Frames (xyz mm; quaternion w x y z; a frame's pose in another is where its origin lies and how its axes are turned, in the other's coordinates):
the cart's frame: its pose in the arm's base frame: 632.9 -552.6 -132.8 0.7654 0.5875 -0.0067 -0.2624
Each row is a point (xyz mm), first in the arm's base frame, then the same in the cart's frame.
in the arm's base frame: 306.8 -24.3 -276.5
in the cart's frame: -454.7 -167.4 -413.9
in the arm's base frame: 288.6 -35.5 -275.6
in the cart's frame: -466.1 -175.7 -397.8
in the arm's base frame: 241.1 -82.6 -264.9
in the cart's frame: -490.9 -192.8 -337.1
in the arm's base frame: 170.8 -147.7 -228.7
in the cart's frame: -535.7 -199.0 -245.2
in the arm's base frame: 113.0 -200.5 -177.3
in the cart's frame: -579.2 -184.4 -163.6
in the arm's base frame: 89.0 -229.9 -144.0
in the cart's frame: -597.8 -168.9 -119.3
